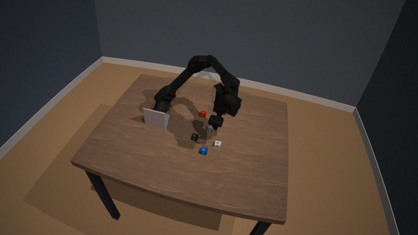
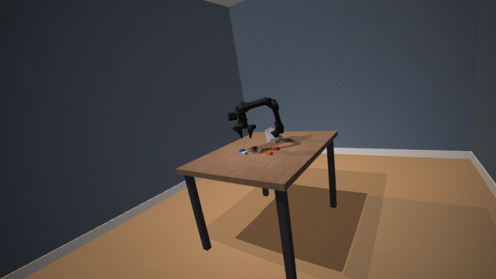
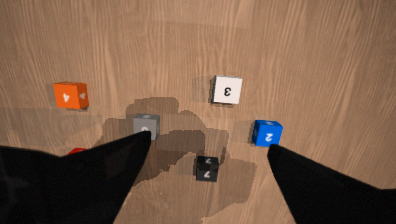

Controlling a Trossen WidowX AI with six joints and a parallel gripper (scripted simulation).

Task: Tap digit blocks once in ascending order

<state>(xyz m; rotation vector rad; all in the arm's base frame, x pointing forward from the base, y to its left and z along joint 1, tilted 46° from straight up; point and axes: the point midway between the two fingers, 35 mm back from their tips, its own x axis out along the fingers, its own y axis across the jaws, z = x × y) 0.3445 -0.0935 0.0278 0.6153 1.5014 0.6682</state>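
Now: the grey block 11 cm below my gripper tip, 8 cm to the left of it and 5 cm behind it. From my gripper tip the other things lie so: black block (11 cm below, 11 cm behind, 2 cm to the right); then white block (11 cm below, 2 cm to the right, 2 cm ahead); then blue block (11 cm below, 9 cm to the right, 4 cm behind).
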